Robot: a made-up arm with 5 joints.
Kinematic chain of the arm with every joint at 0, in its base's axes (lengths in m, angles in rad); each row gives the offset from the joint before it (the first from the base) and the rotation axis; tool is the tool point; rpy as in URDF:
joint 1: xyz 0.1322 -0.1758 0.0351 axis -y
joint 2: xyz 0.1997 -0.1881 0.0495 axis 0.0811 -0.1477 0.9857
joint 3: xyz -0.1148 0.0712 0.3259 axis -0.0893 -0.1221 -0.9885
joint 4: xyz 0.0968 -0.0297 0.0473 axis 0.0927 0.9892 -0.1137
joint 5: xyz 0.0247 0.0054 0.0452 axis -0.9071 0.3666 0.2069
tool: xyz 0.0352 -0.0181 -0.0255 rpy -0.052 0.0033 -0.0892
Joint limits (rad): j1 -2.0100..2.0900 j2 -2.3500..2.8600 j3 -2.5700..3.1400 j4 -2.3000..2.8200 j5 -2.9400..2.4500
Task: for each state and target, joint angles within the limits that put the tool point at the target. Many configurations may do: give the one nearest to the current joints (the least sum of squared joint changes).
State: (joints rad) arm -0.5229 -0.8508 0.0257 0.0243 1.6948
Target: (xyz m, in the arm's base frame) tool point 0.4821 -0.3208 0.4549
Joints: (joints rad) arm -0.0945 -0.4788 -0.3290 -0.0360 1.6880
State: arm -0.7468 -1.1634 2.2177 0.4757 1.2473
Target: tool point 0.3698 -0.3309 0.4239
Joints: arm -0.5395 -0.3785 1.8264 0.6820 1.2207
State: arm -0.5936 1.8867 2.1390 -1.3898 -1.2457
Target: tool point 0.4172 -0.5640 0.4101
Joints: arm -0.5130 1.1854 2.0075 -1.4919 -1.3159
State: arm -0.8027 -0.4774 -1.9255 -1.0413 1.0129
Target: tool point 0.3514 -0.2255 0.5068
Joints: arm -0.0052 -0.2421 -1.2660 -1.4146 1.1551
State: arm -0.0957 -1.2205 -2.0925 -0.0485 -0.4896
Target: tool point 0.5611 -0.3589 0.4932
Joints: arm 0.2138 -1.6861 -1.5183 0.0977 -0.4113
